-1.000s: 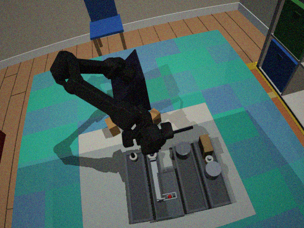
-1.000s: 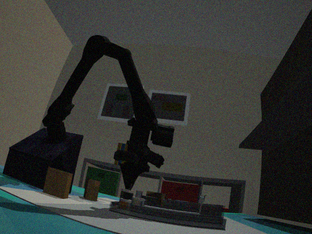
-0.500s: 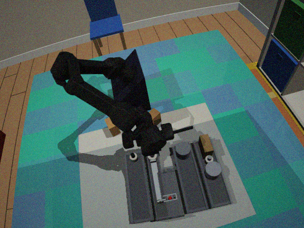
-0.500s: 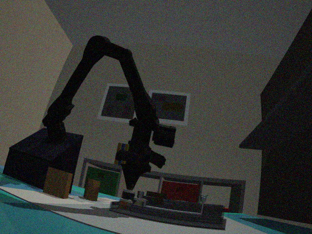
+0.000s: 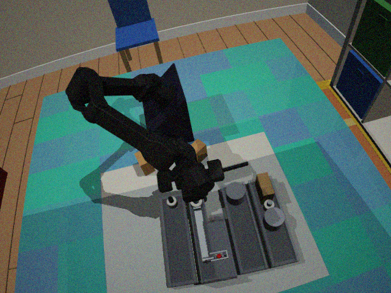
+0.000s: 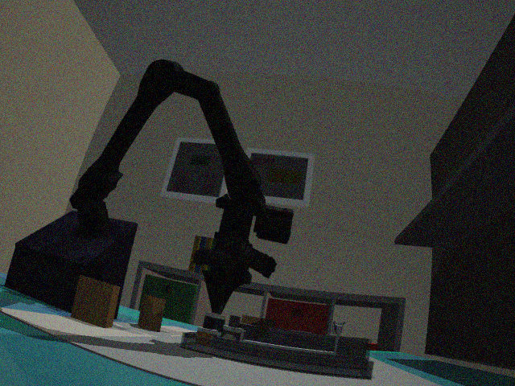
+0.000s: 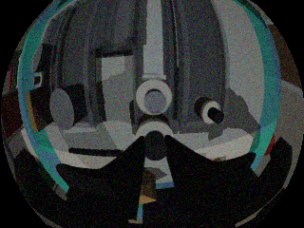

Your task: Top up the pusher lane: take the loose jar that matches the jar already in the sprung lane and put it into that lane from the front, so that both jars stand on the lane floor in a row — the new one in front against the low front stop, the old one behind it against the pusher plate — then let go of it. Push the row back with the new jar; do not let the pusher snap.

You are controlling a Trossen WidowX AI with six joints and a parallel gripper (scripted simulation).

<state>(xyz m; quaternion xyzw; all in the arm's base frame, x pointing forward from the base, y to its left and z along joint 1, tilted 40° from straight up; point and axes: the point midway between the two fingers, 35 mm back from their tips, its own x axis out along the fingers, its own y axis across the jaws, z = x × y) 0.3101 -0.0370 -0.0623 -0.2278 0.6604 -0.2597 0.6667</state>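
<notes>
The sprung lane lies 160 mm ahead of my gripper tip, 50 mm below it and 10 mm to the left of it. Also, from my gripper tip: black bar (130 mm to the left, 70 mm behind, 60 mm below).
</notes>
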